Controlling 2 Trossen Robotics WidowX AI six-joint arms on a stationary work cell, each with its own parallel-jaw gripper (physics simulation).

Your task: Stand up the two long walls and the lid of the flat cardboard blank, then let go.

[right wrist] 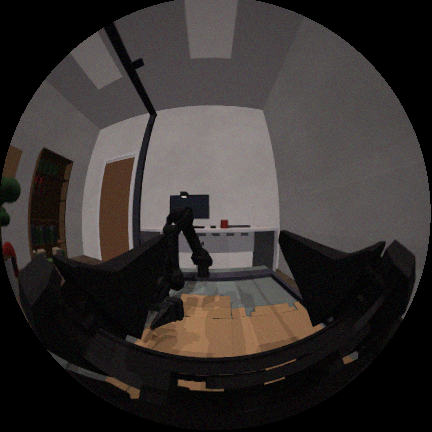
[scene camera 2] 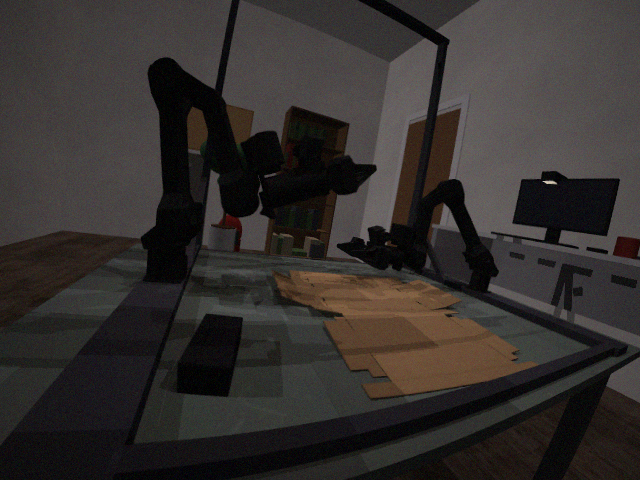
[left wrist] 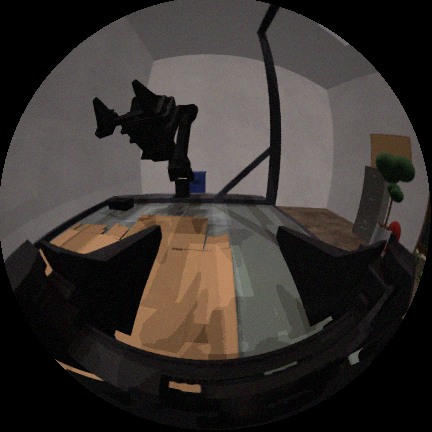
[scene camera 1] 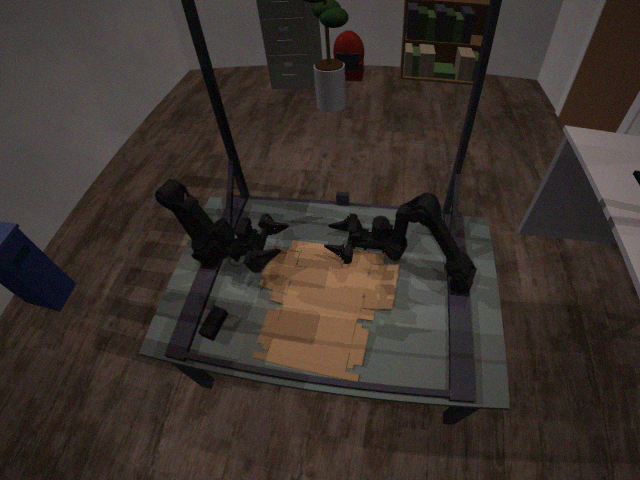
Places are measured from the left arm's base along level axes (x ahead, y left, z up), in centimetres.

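Where they show: left gripper, between the fingertips: (scene camera 2: 343, 248) (left wrist: 220, 232) (scene camera 1: 326, 235); right gripper, between the fingertips: (right wrist: 224, 238) (scene camera 2: 363, 169) (left wrist: 111, 89) (scene camera 1: 284, 237); left arm's base, origin of its link: (right wrist: 202, 274) (scene camera 2: 477, 290) (scene camera 1: 459, 287); right arm's base, origin of its link: (scene camera 2: 165, 277) (left wrist: 182, 195) (scene camera 1: 210, 262).
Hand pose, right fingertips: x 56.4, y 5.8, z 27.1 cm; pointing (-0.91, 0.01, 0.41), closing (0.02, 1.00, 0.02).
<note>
Things, the pixels of their centre, and the offset from my right fingertips.
- black block, middle of its body: (scene camera 2: 215, 349) (scene camera 1: 213, 322) (left wrist: 119, 203) dy +18.1, dx +25.3, dz -27.2 cm
- small dark box, middle of its body: (scene camera 2: 317, 251) (scene camera 1: 342, 198) dy -42.6, dx -10.6, dz -25.9 cm
The brown cardboard blank (scene camera 1: 320, 299) (scene camera 2: 408, 335) (left wrist: 185, 300) (right wrist: 215, 335) lies spread out on the table, with its long walls and lid down. In scene camera 2 the flaps at its far left edge look slightly raised. My left gripper (scene camera 1: 328, 236) (scene camera 2: 341, 245) (left wrist: 220, 232) is open and empty, low over the blank's far edge, with its fingers pointing left in scene camera 1. My right gripper (scene camera 1: 283, 238) (scene camera 2: 374, 168) (left wrist: 111, 89) (right wrist: 224, 238) is open and empty, higher up near the blank's far left corner. The two grippers face each other, apart.
A black block (scene camera 1: 213, 322) (scene camera 2: 211, 353) (left wrist: 121, 204) lies on the table left of the blank. Dark frame rails run along the table's edges, and a dark post (scene camera 1: 473, 111) (scene camera 2: 432, 108) rises at the far right corner. A small dark box (scene camera 1: 342, 198) sits at the far rail.
</note>
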